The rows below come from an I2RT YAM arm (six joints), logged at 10 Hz.
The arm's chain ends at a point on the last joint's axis. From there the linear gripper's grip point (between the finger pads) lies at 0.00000 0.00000 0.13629 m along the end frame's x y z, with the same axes.
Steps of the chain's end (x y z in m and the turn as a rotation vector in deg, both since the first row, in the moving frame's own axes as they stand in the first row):
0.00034 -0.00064 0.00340 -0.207 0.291 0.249
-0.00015 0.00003 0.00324 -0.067 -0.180 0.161
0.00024 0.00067 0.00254 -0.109 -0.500 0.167
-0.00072 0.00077 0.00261 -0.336 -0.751 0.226
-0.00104 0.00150 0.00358 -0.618 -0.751 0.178
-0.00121 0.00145 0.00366 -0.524 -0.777 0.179
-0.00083 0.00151 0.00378 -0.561 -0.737 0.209
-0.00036 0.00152 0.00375 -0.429 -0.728 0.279
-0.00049 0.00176 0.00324 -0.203 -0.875 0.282
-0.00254 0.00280 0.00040 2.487 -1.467 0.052
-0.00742 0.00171 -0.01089 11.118 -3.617 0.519
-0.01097 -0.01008 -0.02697 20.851 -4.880 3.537
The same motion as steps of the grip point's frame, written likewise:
0.00103 -0.00015 0.00340 -0.207 0.291 0.249
-0.00058 0.00019 0.00324 -0.067 -0.180 0.161
-0.00095 0.00093 0.00253 -0.109 -0.500 0.167
-0.00251 0.00157 0.00260 -0.336 -0.751 0.226
-0.00283 0.00297 0.00356 -0.618 -0.751 0.178
-0.00306 0.00269 0.00364 -0.524 -0.777 0.179
-0.00259 0.00284 0.00376 -0.561 -0.737 0.209
-0.00209 0.00254 0.00374 -0.429 -0.728 0.279
-0.00257 0.00224 0.00322 -0.203 -0.875 0.282
-0.00603 -0.00311 0.00023 2.487 -1.467 0.052
-0.01584 -0.02459 -0.01372 11.118 -3.617 0.519
-0.02079 -0.05885 -0.03638 20.851 -4.880 3.537

